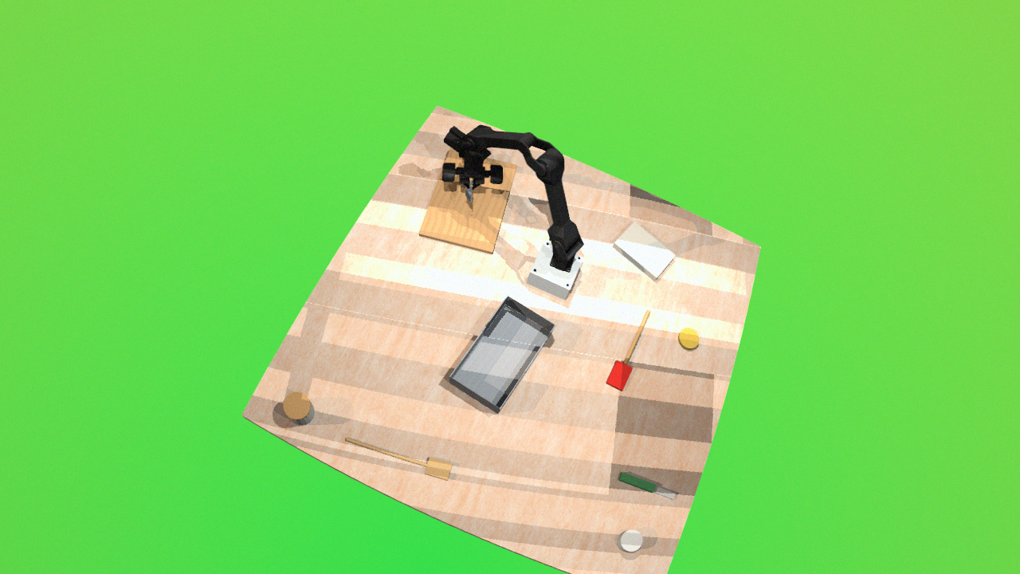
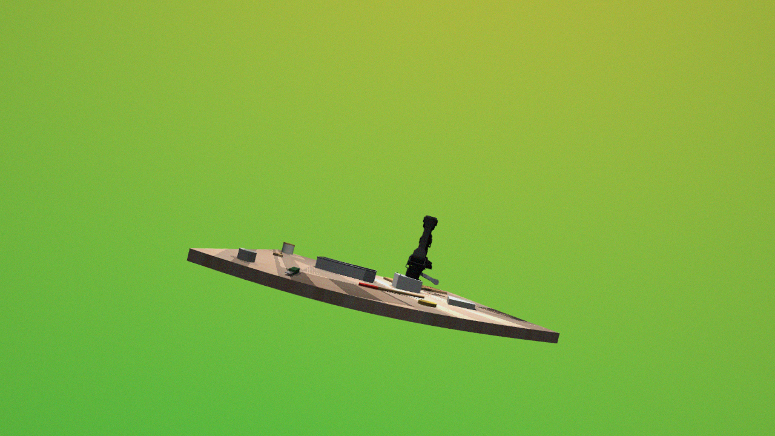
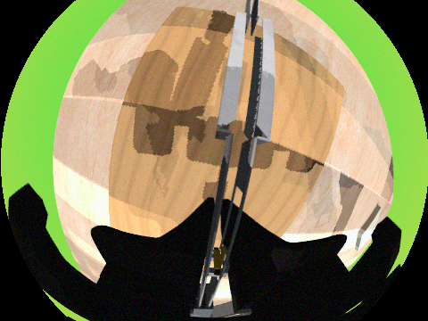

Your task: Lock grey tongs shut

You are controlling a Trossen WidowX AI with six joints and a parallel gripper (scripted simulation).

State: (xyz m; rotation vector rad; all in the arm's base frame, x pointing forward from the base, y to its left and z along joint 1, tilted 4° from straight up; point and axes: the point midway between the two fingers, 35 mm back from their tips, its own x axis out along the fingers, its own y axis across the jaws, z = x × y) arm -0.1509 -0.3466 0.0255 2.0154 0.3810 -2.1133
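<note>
My gripper tip is 5 cm above the wooden board. Round my gripper tip: roasting tin: 48 cm ahead, 27 cm to the left, 3 cm below; white block: 60 cm to the left, 5 cm below, 2 cm behind.
</note>
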